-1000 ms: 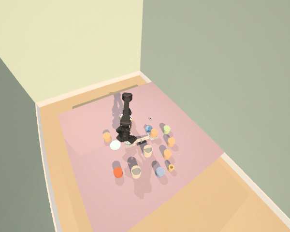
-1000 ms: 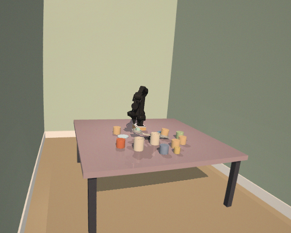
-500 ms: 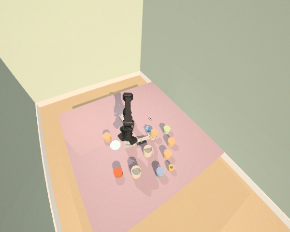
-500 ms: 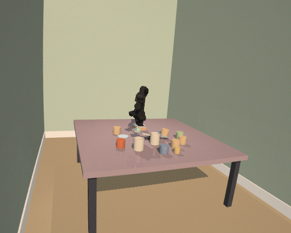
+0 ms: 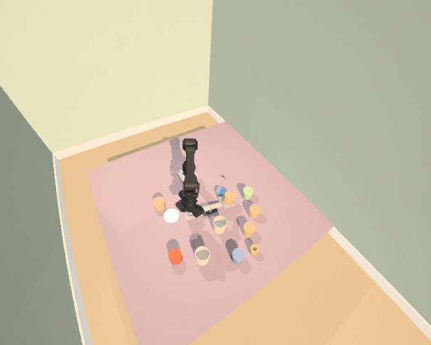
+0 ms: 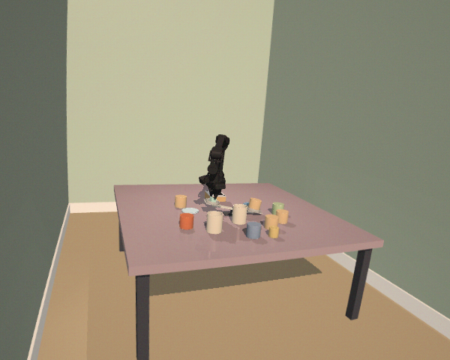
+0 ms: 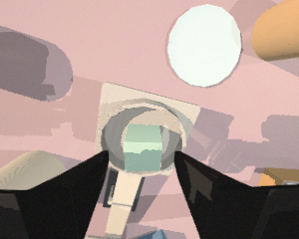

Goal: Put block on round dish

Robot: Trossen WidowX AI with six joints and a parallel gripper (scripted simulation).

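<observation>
The pale green block lies 2 cm below my gripper tip. The rest, counted from my gripper tip: blue block: 4 cm behind, 26 cm to the left, 8 cm below; then round dish: 8 cm behind, 11 cm to the right, 10 cm below; then green cup: 7 cm ahead, 39 cm to the left, 7 cm below.
</observation>
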